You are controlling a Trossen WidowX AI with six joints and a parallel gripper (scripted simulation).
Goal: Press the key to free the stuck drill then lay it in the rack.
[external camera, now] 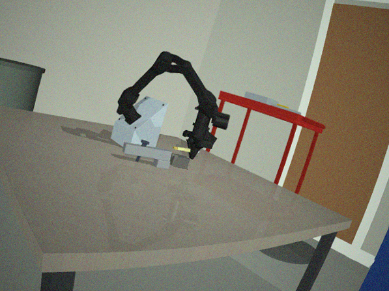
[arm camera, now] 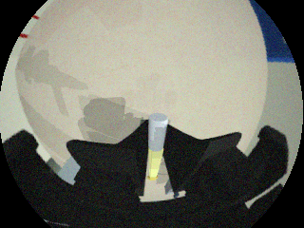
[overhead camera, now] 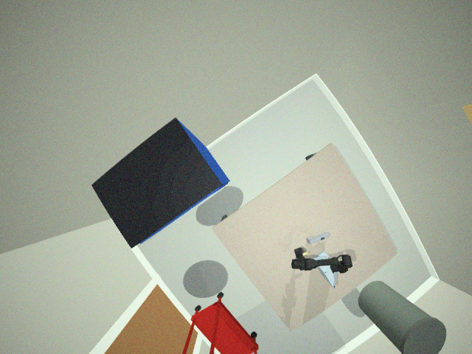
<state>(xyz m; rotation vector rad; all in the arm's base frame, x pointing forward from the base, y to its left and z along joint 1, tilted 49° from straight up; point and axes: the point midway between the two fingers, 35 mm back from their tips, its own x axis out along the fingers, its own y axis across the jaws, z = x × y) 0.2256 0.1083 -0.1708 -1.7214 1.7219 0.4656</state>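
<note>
Now: gripper tip 40 mm to the left of the drill, 30 mm below it and 10 mm past it. The rest, counted from my gripper tip: light grey block: 230 mm to the right, 30 mm ahead; then dark key: 250 mm to the right, 30 mm ahead, 10 mm above; then grey slotted rack: 50 mm to the right, 20 mm below, 10 mm behind.
</note>
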